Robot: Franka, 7 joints.
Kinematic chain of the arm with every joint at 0, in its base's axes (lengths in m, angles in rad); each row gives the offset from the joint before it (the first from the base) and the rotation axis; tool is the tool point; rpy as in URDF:
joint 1: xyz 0 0 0.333 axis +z
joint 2: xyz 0 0 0 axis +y
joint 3: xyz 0 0 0.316 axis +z
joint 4: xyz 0.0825 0 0 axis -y
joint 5: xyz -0.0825 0 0.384 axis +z
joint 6: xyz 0 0 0 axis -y
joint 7: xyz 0.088 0 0 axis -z
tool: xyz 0 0 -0.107 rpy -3.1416 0 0
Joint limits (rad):
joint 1: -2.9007..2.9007
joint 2: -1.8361..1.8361
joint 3: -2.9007..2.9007
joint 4: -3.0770..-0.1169
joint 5: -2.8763..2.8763
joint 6: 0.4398..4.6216
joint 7: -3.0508..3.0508
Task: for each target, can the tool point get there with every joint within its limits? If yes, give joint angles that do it. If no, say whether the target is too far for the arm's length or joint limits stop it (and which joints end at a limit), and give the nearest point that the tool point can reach.
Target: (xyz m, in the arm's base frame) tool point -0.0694 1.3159 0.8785
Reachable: no: too far | nearest point -0.0417 0.7916 0.6611 | short by 0.568 m
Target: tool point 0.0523 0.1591 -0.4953
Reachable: no: joint limits stop it (at a limit: joint 2) | nearest point 0.0600 0.1826 -0.3529 | short by 0.145 m
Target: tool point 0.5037 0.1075 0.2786
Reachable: yes | joints 1.8364 -1.2917 -1.7015 -2.3653 -0.4516 2.5763 1.2457
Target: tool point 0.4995 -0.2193 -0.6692
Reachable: no: too far | nearest point 0.4044 -0.1776 -0.3366 | short by 0.348 m
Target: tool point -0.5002 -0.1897 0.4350
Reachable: yes | joints 1.2935 -0.6296 2.2724 -1.7586 1.9996 4.0885 0.6419
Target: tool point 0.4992 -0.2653 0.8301
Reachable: yes | joints 0.8856 0.5898 -1.8415 -1.4191 -1.5212 2.2368 -0.9124
